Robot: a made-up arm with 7 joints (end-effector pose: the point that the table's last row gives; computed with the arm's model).
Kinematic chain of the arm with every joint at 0, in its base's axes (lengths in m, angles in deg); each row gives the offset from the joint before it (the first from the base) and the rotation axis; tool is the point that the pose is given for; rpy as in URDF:
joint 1: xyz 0 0 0.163 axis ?
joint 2: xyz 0 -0.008 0.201 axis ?
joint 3: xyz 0 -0.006 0.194 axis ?
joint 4: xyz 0 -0.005 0.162 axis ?
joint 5: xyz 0 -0.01 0.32 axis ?
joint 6: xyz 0 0 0.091 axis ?
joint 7: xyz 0 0 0.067 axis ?
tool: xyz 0 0 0 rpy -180 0 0
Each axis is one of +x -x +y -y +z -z.
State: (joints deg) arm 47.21 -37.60 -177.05 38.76 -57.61 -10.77 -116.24
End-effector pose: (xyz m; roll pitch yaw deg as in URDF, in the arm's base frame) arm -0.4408 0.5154 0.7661 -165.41 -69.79 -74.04
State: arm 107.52 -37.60 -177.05 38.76 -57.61 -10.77 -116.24
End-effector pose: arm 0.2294 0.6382 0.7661 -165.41 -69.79 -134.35
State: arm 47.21 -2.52 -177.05 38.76 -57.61 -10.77 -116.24
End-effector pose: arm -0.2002 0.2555 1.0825 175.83 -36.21 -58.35
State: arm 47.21 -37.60 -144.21 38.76 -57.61 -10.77 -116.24
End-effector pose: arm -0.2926 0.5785 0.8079 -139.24 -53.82 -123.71
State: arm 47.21 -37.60 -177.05 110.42 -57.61 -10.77 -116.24
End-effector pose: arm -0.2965 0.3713 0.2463 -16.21 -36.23 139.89
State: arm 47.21 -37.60 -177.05 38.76 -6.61 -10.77 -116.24
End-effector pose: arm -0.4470 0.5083 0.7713 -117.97 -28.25 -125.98
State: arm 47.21 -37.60 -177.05 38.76 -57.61 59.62 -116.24
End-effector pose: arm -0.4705 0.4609 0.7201 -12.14 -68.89 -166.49
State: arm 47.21 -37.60 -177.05 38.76 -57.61 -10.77 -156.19
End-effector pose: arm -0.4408 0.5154 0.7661 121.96 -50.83 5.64
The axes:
joint 1: -z
joint 2: +y
joint 3: -z
joint 4: +y
joint 5: -z
joint 6: +y
joint 7: -z

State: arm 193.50 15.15 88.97 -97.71 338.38 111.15 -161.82
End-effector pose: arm -0.1809 -0.3445 0.7128 -141.75 1.40 -127.57
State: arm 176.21 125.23 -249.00 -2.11 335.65 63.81 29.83
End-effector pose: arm -0.6569 0.0101 -0.0927 54.76 -56.37 56.00
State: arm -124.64 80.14 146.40 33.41 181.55 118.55 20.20
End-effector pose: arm -0.3060 0.6033 0.6229 -27.01 23.67 -40.32
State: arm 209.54 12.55 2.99 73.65 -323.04 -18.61 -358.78
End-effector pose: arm -0.4581 0.3051 0.7601 116.80 45.62 89.28
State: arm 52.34 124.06 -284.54 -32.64 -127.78 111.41 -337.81
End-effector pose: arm 0.5240 -0.3065 0.0164 -79.19 -5.58 -171.26
